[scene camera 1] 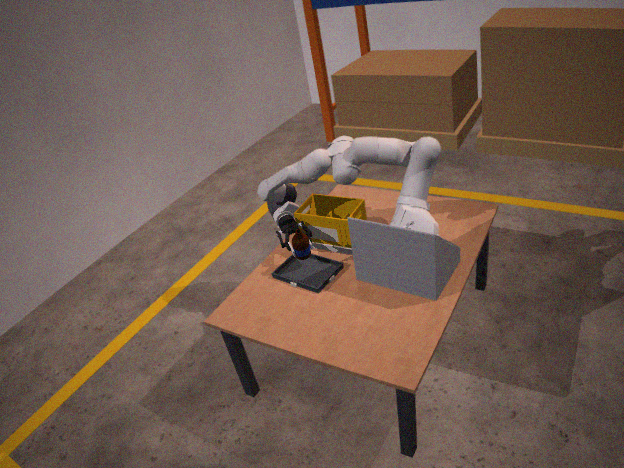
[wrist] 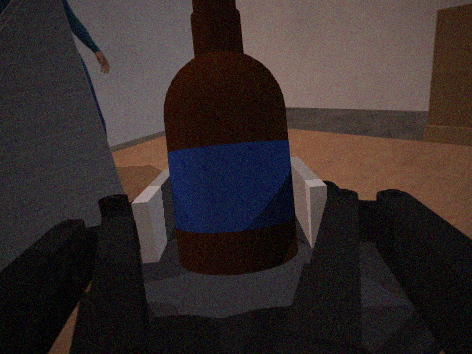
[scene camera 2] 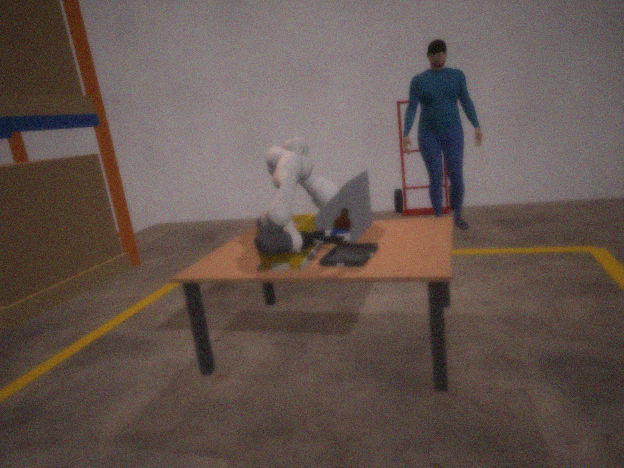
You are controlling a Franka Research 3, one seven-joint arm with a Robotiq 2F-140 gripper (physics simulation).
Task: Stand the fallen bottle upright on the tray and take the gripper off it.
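Observation:
The brown bottle with a blue label (scene camera 1: pixel 301 246) (scene camera 2: pixel 343 221) (wrist: pixel 230 187) stands nearly upright, neck up, between the fingers. My gripper (scene camera 1: pixel 299 243) (scene camera 2: pixel 338 233) (wrist: pixel 232 184) is shut on the bottle's lower part, its pads on both sides of the label; it reaches in from the side, low over the table. The dark tray (scene camera 1: pixel 312 276) (scene camera 2: pixel 348 256) (wrist: pixel 220 295) lies flat under the bottle. In scene camera 1 the bottle's base overlaps the tray's far edge. Whether the base touches the tray or hangs slightly above it, I cannot tell.
A yellow crate (scene camera 1: pixel 343 232) (scene camera 2: pixel 305 222) stands close behind the gripper on the wooden table (scene camera 1: pixel 322 322) (scene camera 2: pixel 408 256). A grey panel (scene camera 1: pixel 393 259) (scene camera 2: pixel 355 201) (wrist: pixel 45 145) rises beside the tray. A person (scene camera 2: pixel 437 100) stands behind the table by a red hand truck (scene camera 2: pixel 401 166).

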